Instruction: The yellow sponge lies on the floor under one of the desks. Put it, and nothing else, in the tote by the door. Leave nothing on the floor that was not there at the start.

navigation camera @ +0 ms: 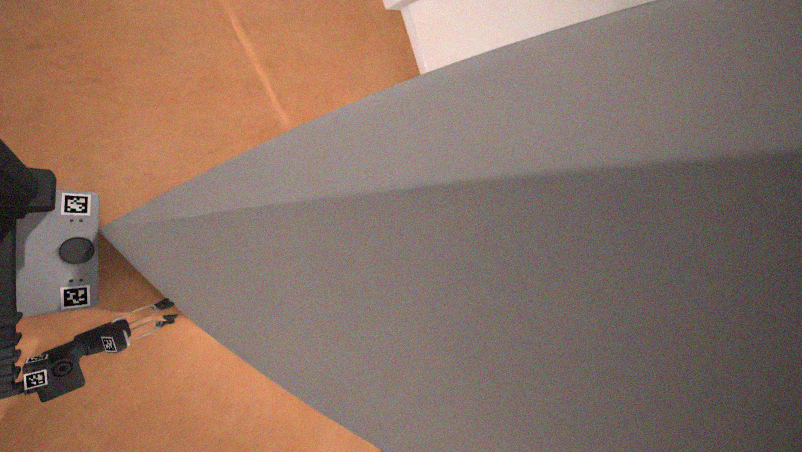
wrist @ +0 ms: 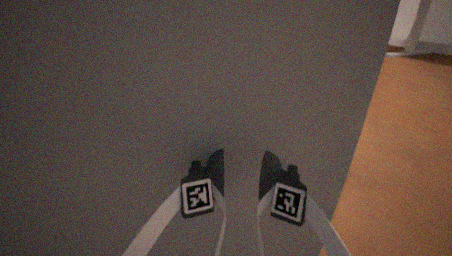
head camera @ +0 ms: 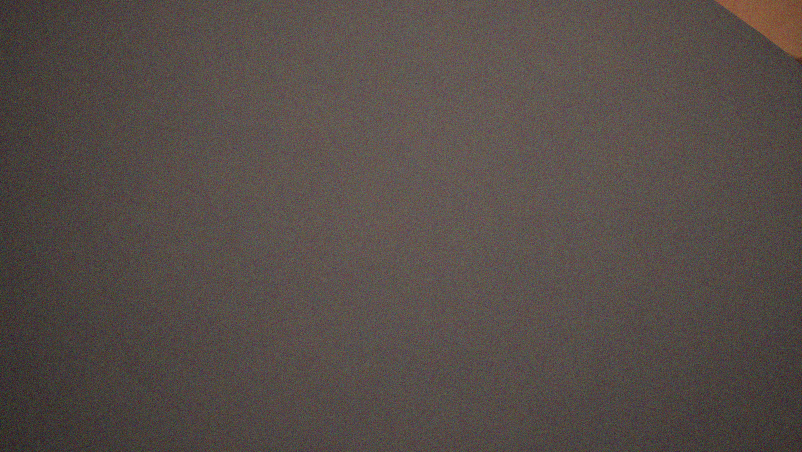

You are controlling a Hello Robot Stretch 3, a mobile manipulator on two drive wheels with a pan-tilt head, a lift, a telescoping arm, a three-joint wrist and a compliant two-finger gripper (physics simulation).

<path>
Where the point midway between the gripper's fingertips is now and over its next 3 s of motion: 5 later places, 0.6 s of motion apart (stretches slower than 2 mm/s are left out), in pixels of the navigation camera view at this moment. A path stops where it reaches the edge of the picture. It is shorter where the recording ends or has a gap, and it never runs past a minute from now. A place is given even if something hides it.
The gripper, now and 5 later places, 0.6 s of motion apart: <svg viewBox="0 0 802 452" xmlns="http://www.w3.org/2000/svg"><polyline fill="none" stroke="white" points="175,308 159,309 135,312 108,316 79,322 47,327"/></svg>
</path>
